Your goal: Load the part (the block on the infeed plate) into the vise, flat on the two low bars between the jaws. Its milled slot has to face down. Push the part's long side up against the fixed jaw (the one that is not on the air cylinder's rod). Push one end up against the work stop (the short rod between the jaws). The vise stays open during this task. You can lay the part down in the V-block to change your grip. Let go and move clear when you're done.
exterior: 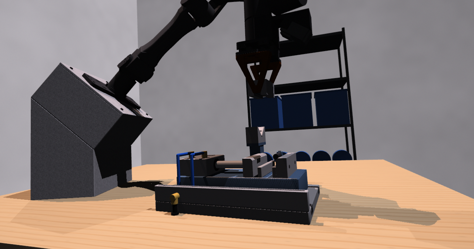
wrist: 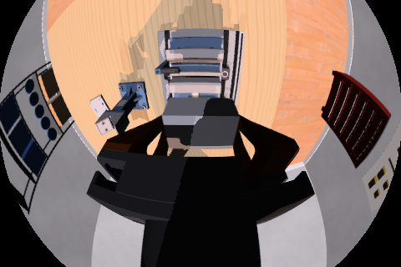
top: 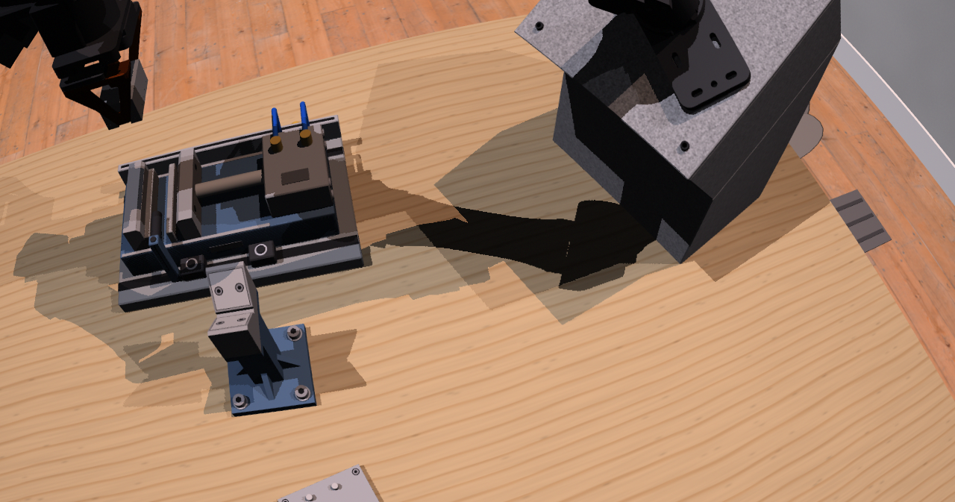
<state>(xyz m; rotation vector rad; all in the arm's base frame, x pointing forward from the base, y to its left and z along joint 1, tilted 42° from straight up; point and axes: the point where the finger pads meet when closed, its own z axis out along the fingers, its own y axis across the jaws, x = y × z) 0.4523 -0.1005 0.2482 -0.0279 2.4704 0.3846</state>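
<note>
The moving jaw is 30 mm behind my hand, 10 mm to the left of it and 150 mm below it. The rest, counted from my hand: grey part right at my hand; then work stop rod 60 mm to the left, 140 mm below; then fixed jaw 40 mm ahead, 20 mm to the left, 150 mm below.
</note>
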